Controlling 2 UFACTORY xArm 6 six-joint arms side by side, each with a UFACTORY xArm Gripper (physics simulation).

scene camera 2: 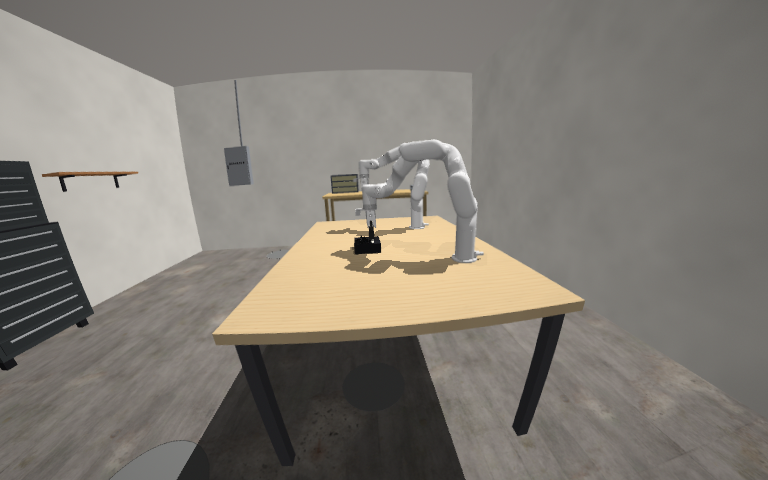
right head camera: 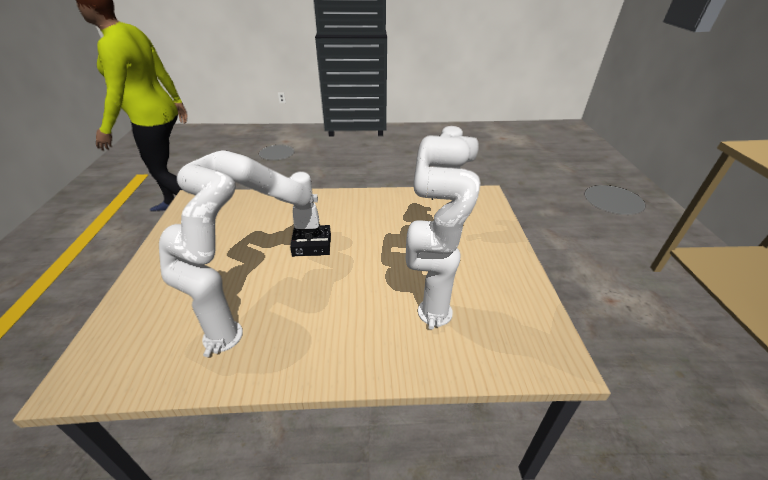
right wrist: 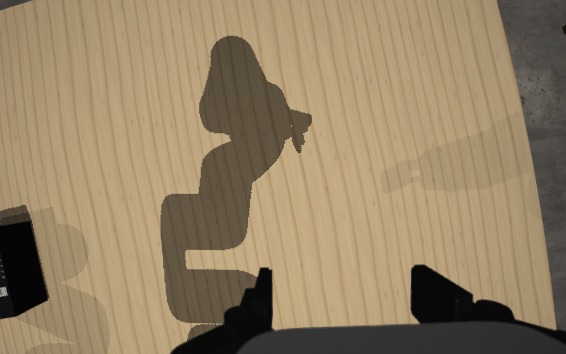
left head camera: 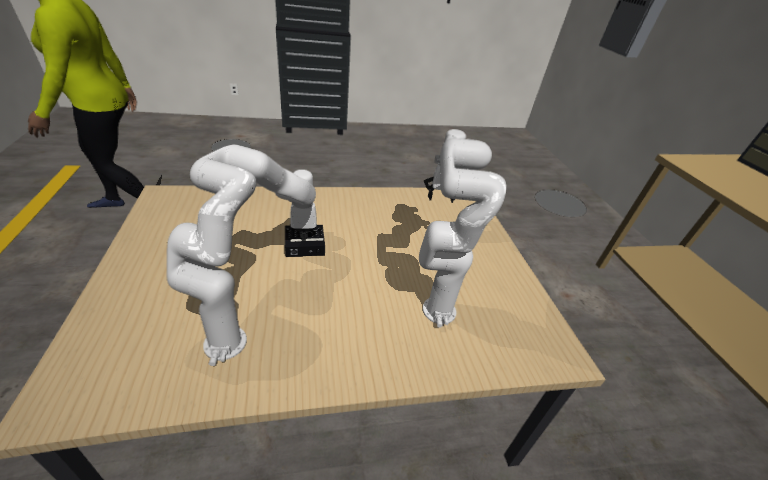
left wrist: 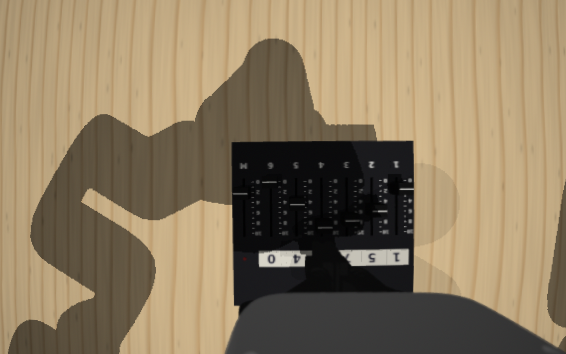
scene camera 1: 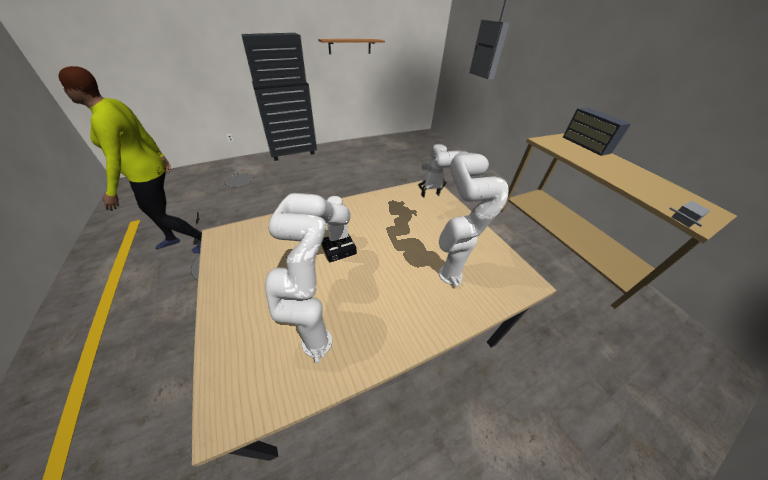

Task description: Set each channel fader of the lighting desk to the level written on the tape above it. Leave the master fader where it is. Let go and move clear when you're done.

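Where they show: left gripper, between the fingertips: [scene camera 2: 371,239] [right head camera: 309,238] [left head camera: 303,238] [left wrist: 321,258] [scene camera 1: 339,245]; right gripper, between the fingertips: [right head camera: 443,199] [right wrist: 341,290] [left head camera: 440,200] [scene camera 1: 430,195]; left arm's base, origin of its link: [scene camera 2: 464,258] [right head camera: 223,336] [left head camera: 225,343] [scene camera 1: 317,342]; right arm's base, origin of its link: [scene camera 2: 416,227] [right head camera: 435,312] [left head camera: 439,311] [scene camera 1: 450,274].
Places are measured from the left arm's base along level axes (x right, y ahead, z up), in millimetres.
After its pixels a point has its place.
Note:
The black lighting desk [left head camera: 304,249] @(x 214, y 423, z 40 mm) [right head camera: 311,247] @(x 226, y 424, z 48 mm) [scene camera 1: 341,255] @(x 209, y 423, z 29 mm) [scene camera 2: 367,247] @(x 130, y 489, z 37 mm) [left wrist: 265,287] @(x 164, y 435, z 55 mm) [right wrist: 27,275] @(x 291, y 487, z 26 mm) lies flat on the table. In the left wrist view its tape [left wrist: 284,259] @(x 178, y 461, z 55 mm) appears upside down: 1, 5, 7, a covered label, 4, 0. Fader 1 [left wrist: 406,189] @(x 269, y 533, z 68 mm) is near 2, fader 2 [left wrist: 380,211] @(x 250, y 513, z 68 mm) near 6, fader 5 [left wrist: 297,204] @(x 183, y 513, z 68 mm) between 4 and 5, fader 6 [left wrist: 269,182] @(x 160, y 528, z 68 mm) near 0. My left gripper [left wrist: 321,258] @(x 209, y 467, z 60 mm) [scene camera 2: 370,234] @(x 209, y 467, z 60 mm) looks shut, low over the tape beside fader 4 [left wrist: 325,227] @(x 207, y 497, z 68 mm); contact is unclear. My right gripper [right wrist: 341,290] @(x 769, y 533, z 237 mm) [scene camera 1: 431,194] @(x 769, y 533, z 237 mm) is open and empty, away from the desk.
The wooden table [left head camera: 368,362] @(x 453, y -79, z 0 mm) [scene camera 1: 243,367] @(x -297, y -13, z 0 mm) carries both arms. A person in a yellow top [left head camera: 84,67] [scene camera 1: 127,141] is beyond its far left edge. A side bench [scene camera 1: 628,175] stands at the right. A dark drawer cabinet [left head camera: 313,79] stands by the back wall.

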